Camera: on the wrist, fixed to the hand. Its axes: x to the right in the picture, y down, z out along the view.
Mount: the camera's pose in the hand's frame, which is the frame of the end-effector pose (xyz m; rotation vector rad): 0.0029 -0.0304 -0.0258 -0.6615 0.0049 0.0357
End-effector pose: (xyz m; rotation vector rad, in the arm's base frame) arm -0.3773 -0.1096 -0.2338 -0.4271 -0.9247 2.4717
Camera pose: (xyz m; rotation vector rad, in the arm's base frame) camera -0.3590 -0.0741 -0.2323 -0.6603 -1.7399 2.1353
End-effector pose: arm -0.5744 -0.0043 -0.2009 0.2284 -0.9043 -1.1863
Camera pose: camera -0.5771 -0.0264 -0.2341 -0.3177 -0.4692 -1.3844
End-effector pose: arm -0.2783 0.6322 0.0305 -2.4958 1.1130 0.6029
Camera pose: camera -0.2472 0.6377 0.0551 2.5591 -0.9231 -0.9563
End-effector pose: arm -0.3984 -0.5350 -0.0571 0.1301 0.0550 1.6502
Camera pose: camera -0.3716 -0.5285 -0.0860 -0.3783 -0.4884 1.6251
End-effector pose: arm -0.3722 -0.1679 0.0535 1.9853 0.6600 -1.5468
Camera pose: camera -0.3734 -0.1280 0.0525 1.4859 0.9793 -1.1026
